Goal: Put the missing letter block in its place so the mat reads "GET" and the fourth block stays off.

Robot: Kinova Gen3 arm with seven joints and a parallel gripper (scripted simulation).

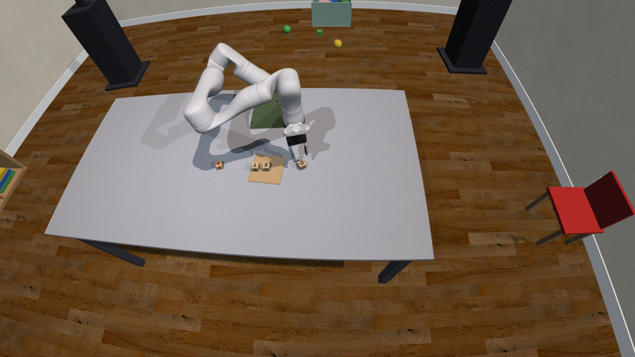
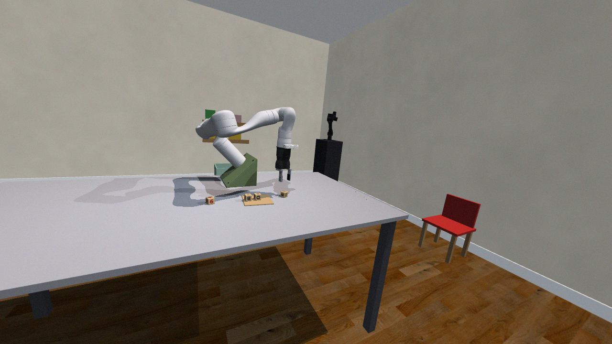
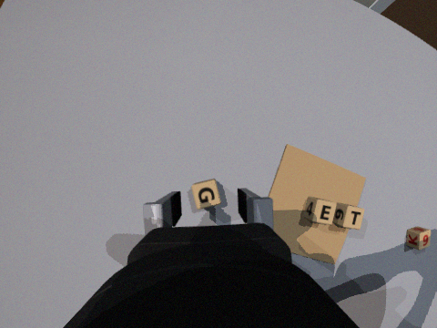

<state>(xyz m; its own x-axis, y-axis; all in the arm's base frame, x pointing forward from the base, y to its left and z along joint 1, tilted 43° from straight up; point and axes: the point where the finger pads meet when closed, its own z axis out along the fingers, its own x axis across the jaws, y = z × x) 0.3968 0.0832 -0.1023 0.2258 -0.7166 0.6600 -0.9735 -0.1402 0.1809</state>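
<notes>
Now: the G block 9 cm below my hand. Also, from my hand: tan mat 15 cm to the right, 11 cm below.
</notes>
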